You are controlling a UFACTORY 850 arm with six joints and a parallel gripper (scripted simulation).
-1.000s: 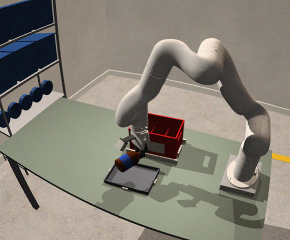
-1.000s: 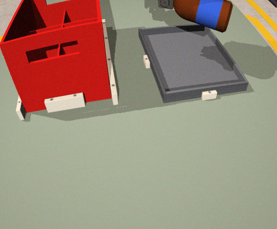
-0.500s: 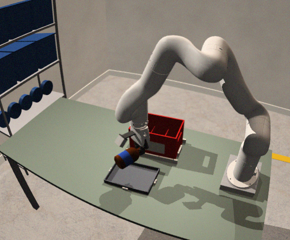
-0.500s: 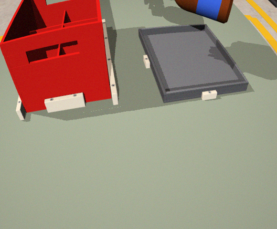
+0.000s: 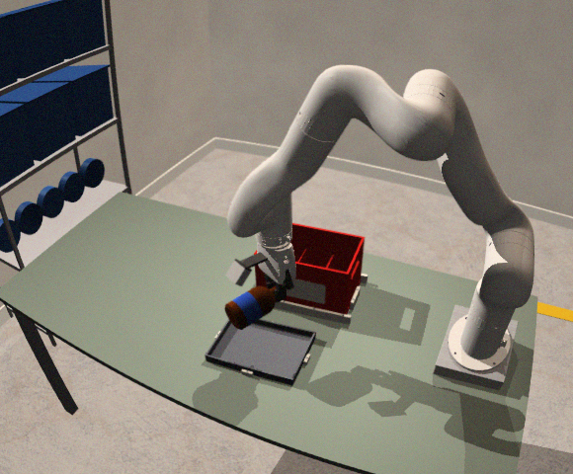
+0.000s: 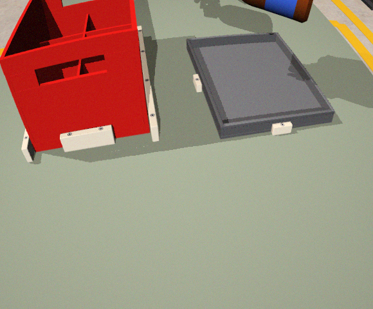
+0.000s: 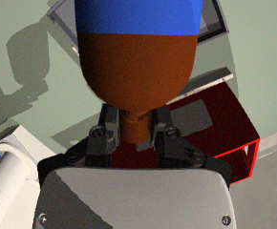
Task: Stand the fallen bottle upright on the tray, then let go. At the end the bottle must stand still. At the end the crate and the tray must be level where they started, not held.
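Now: the bottle 50 mm to the left of my hand, 20 mm ahead of it and 10 mm below it. Round my hand: grey tray: 180 mm below, 50 mm to the left, 30 mm ahead; then red crate: 240 mm to the right, 110 mm below, 20 mm ahead.
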